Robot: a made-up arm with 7 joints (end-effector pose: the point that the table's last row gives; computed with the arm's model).
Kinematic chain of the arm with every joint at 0, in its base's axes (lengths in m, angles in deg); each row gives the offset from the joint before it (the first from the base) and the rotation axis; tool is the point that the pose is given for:
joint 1: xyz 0 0 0.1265 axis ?
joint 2: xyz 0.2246 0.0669 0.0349 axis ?
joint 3: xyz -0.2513 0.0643 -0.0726 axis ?
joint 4: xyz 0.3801 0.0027 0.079 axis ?
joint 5: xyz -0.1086 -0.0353 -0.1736 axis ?
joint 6: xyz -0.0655 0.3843 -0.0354 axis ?
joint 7: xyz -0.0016 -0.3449 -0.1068 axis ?
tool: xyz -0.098 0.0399 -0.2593
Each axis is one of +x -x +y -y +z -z.
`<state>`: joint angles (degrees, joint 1 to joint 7).
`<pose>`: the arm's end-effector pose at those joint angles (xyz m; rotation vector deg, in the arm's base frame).
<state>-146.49 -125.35 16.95 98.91 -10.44 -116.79 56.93</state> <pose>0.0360 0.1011 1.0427 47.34 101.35 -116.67</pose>
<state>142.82 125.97 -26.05 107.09 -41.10 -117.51 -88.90</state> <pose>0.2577 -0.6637 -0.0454 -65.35 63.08 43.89</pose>
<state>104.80 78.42 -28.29 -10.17 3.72 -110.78 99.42</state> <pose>-0.8556 -0.0824 0.0429 2.86 7.02 -32.86</pose>
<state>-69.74 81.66 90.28 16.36 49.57 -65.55 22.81</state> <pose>-0.4093 0.4461 0.2428 -15.88 77.39 -78.96</pose>
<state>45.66 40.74 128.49 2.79 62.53 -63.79 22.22</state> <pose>0.0892 -0.5385 0.1451 -76.84 -26.64 11.88</pose>
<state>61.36 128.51 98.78 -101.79 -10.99 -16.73 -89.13</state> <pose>0.2841 0.3251 -0.1897 35.64 -18.93 -10.81</pose>
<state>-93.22 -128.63 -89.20 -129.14 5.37 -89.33 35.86</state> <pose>0.5083 -0.9657 0.2894 -35.53 29.31 79.32</pose>
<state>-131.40 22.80 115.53 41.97 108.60 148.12 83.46</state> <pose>-0.6861 -0.2996 -0.1988 73.34 85.11 -6.24</pose>
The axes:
joint 1: +z
joint 2: +y
joint 3: -x
joint 4: -z
joint 5: +y
joint 6: -x
joint 7: -y

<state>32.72 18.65 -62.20 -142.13 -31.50 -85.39 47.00</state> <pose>-0.4360 0.0237 -0.3291 -112.72 -54.30 -77.15</pose>
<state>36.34 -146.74 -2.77 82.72 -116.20 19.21 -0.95</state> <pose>0.2550 0.0854 0.3876 -65.18 56.78 131.43</pose>
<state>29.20 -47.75 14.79 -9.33 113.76 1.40 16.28</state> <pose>-0.1117 0.0926 -0.0193 -27.15 45.47 16.36</pose>
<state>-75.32 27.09 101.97 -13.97 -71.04 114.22 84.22</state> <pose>0.2279 0.2276 0.0478 -101.89 -14.34 138.89</pose>
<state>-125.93 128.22 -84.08 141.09 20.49 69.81 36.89</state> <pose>-0.0128 -0.2350 0.0478 -102.62 -72.49 -42.38</pose>
